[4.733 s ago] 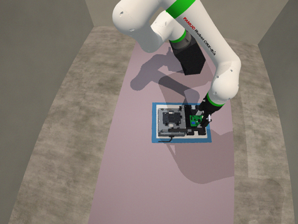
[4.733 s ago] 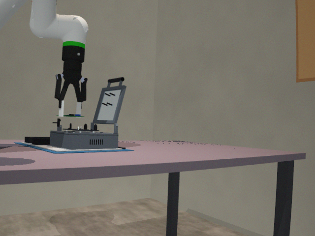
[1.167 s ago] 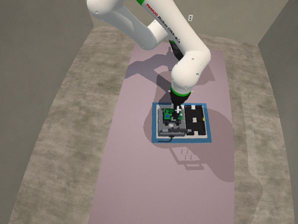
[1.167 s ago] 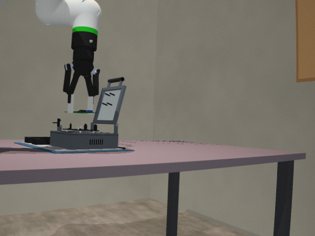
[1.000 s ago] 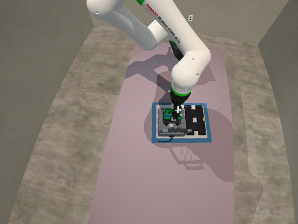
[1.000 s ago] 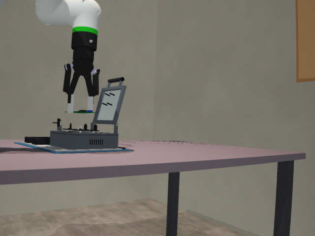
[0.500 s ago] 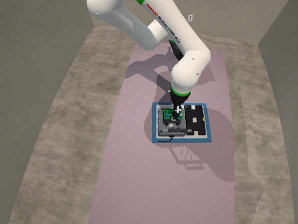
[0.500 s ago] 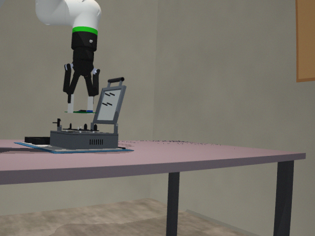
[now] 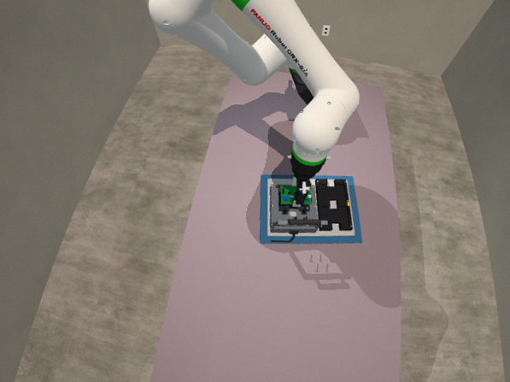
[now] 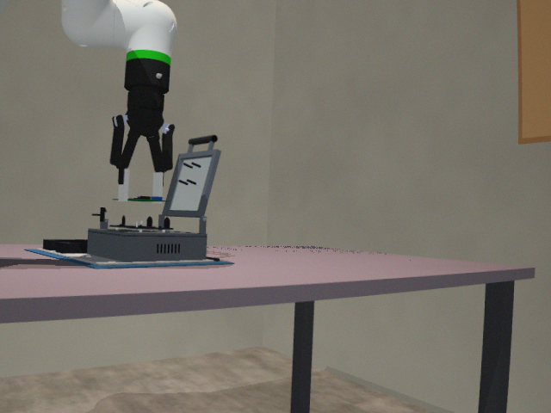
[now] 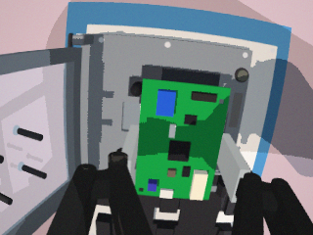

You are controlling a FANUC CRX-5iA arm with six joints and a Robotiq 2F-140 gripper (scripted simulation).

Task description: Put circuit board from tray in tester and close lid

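The tester lies 3 cm ahead of my hand, 4 cm to the left of it and 3 cm below it. The rest, counted from my hand: tester lid: 13 cm ahead, 4 cm above; latch hook: 6 cm behind, 6 cm to the left, 6 cm below; green circuit board: 2 cm below.
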